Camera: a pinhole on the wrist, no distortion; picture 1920 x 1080 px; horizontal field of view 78.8 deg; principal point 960.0 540.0 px. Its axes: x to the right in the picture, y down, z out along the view. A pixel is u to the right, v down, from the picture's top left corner.
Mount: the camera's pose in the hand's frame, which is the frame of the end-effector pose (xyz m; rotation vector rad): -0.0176 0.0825 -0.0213 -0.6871 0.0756 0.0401
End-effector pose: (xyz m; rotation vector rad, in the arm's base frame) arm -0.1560 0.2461 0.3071 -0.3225 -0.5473 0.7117
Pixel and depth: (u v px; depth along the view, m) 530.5 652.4 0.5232
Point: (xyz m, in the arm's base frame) -0.7184 0.4785 0.3327
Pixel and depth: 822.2 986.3 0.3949
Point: -0.5346 0.5513 0.2394
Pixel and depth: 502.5 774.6 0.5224
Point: -0.7305 0.4942 0.2804
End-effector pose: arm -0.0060 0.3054 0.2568 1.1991 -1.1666 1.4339
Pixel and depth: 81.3 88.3 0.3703
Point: -0.1230 -0.1145 0.0030
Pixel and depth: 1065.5 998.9 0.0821
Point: -0.1592 0.2610 0.2336
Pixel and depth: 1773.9 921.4 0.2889
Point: -0.3476 0.1453 0.4214
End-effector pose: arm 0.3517 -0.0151 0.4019 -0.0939 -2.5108 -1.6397
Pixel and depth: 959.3 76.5 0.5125
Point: 0.3187 0.5448 0.4341
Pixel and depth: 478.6 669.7 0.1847
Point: 0.4531 0.1783 0.5383
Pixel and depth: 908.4 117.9 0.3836
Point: 0.3537 0.4055 0.4558
